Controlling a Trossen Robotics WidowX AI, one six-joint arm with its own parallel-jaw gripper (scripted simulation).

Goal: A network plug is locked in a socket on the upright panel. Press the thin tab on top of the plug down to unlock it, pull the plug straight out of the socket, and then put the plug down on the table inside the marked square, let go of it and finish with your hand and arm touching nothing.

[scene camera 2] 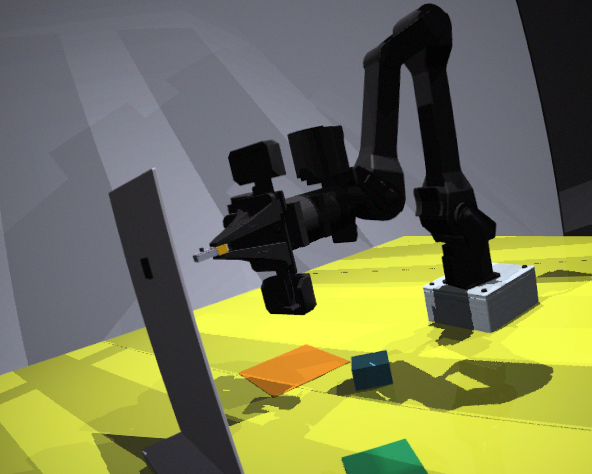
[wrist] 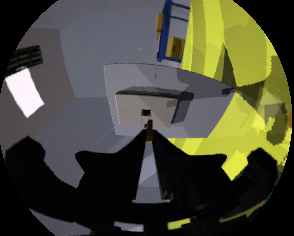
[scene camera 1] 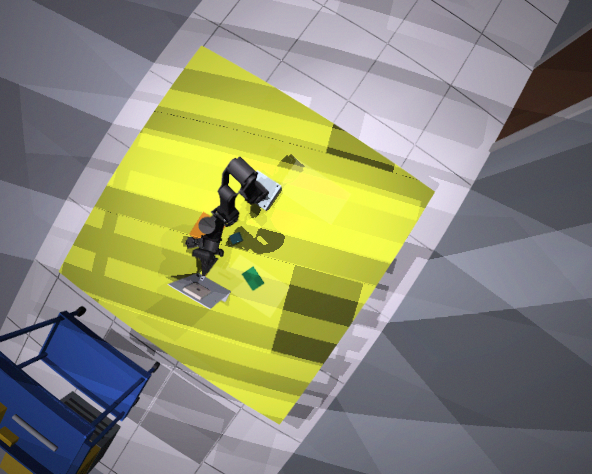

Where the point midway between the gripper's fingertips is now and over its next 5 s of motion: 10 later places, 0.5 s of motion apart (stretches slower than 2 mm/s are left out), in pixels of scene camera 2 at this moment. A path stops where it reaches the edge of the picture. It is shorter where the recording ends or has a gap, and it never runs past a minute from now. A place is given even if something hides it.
My gripper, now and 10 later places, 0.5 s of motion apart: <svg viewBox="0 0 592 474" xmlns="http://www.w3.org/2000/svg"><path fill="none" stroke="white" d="M213 251L220 249L226 245L226 229L229 204L232 194L225 259L253 305L274 318L274 330L278 343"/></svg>
